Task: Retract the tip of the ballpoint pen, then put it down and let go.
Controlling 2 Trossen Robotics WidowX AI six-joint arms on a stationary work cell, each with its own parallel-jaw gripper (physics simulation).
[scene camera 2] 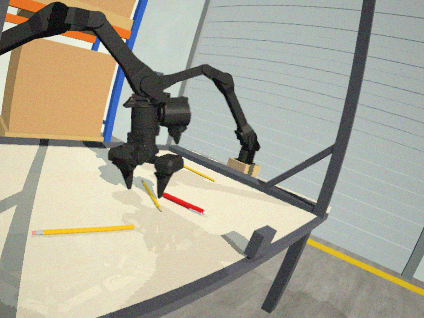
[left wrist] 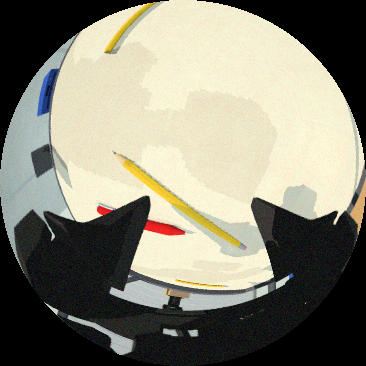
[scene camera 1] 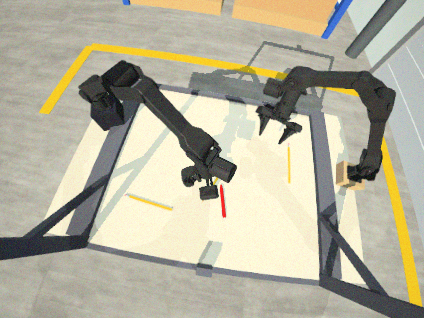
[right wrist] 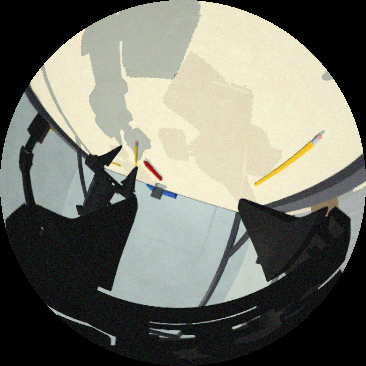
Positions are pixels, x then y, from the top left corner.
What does my right gripper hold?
Nothing.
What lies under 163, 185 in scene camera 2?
My left gripper.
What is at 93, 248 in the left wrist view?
My left gripper.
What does the short yellow pencil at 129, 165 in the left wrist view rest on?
The table.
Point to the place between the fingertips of my right gripper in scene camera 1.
At 269, 140
